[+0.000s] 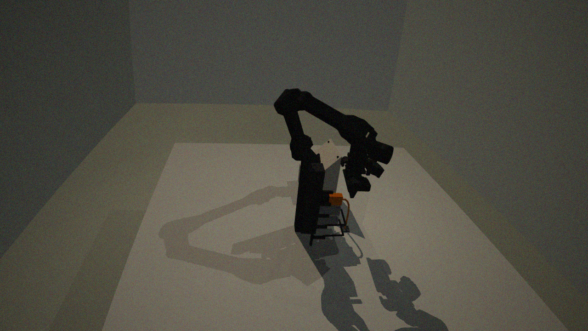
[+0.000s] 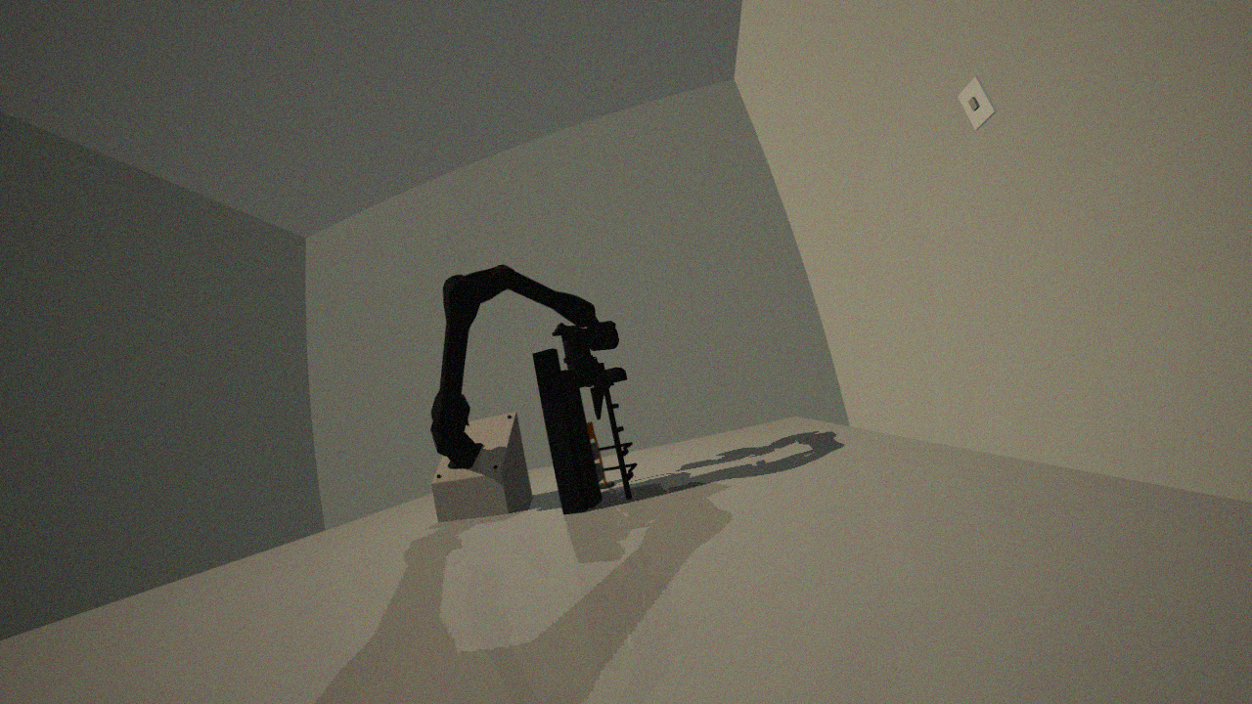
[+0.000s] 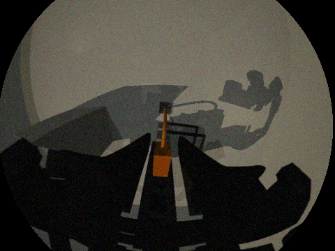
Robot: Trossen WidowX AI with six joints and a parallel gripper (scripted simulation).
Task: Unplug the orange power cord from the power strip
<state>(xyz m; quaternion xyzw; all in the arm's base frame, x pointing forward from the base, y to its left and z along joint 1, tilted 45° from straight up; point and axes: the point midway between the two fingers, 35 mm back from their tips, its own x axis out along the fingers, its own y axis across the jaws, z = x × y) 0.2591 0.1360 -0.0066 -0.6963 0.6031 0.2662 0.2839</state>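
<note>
Now: the orange plug 70 mm to the right of my gripper tip, 10 mm below it and 10 mm ahead of it.
</note>
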